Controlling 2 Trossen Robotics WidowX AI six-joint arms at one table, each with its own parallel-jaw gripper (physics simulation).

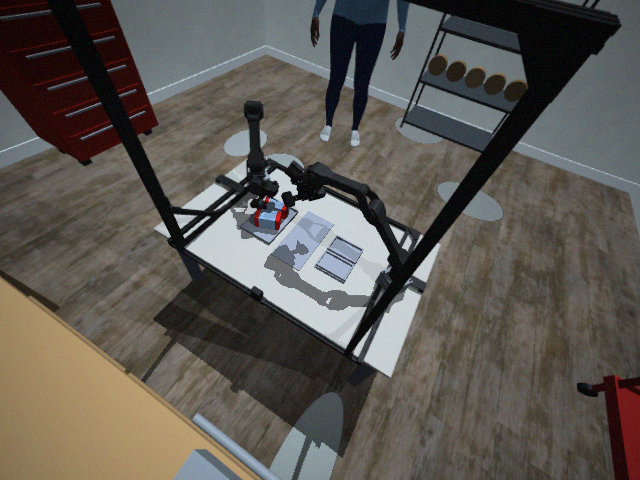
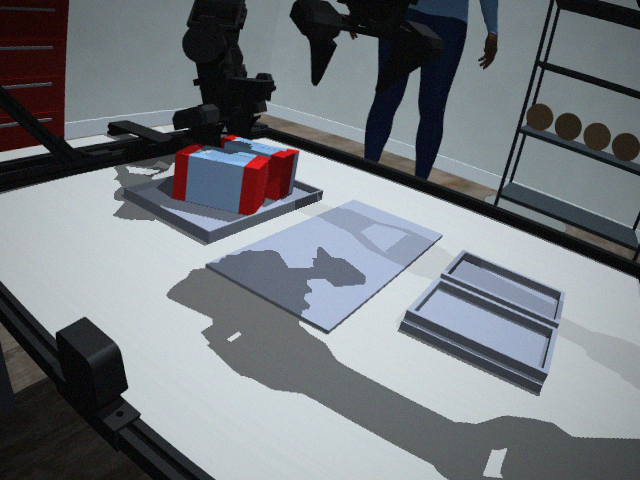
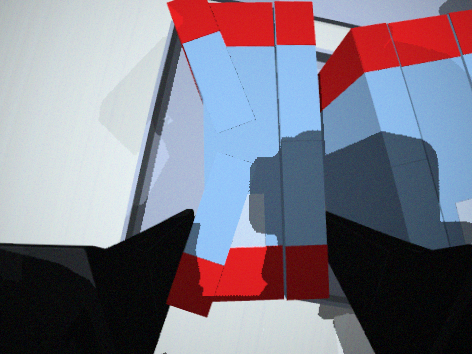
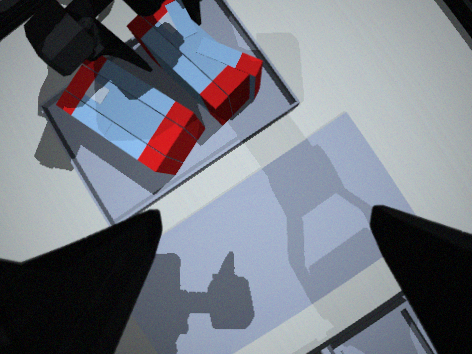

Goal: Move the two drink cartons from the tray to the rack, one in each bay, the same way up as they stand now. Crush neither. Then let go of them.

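Places are measured from the left arm's base along level axes (x ahead, y left, z up), in millimetres.
Pixels of known places: left gripper, between the fingertips: (image 1: 269,207) (image 3: 253,216) (image 4: 173,46); right gripper, between the fingertips: (image 1: 299,203) (image 2: 346,88) (image 4: 265,218).
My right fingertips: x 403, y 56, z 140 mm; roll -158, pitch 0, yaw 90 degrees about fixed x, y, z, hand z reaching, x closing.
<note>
For each thing: its top centre in the pictures, then the offset to it from my right fingertips.
- grey tray, centre of its top: (image 4: 161,102) (image 2: 228,188) (image 1: 270,218) dx -111, dy -102, dz -180 mm
- far carton, centre of its top: (image 3: 244,141) (image 4: 192,42) (image 2: 256,144) (image 1: 276,202) dx -147, dy -54, dz -122 mm
- two-bay rack, centre of its top: (image 2: 498,300) (image 1: 340,256) dx +236, dy +116, dz -176 mm
Two light-blue cartons with red ends sit side by side in the grey tray (image 1: 253,229) (image 2: 165,214) (image 4: 105,185). The near carton (image 1: 267,219) (image 2: 211,178) (image 4: 130,115) is box-shaped where it shows. The far carton (image 1: 275,205) (image 3: 300,90) (image 4: 200,65) has slanting panels on its outer side. My left gripper (image 2: 232,133) (image 3: 253,216) (image 4: 173,46) is partly open, its fingertips either side of the far carton, one over the gap between cartons; contact cannot be told. My right gripper (image 2: 347,87) (image 4: 265,218) is open and empty, high above the table. The two-bay rack (image 1: 339,257) (image 2: 470,352) is empty.
A flat grey plate (image 1: 310,242) (image 2: 330,304) (image 4: 220,220) lies between the tray and the rack. The right arm reaches across above it. Black frame rails edge the table, and a black block (image 2: 93,361) is fixed to the near rail. A person stands behind the table.
</note>
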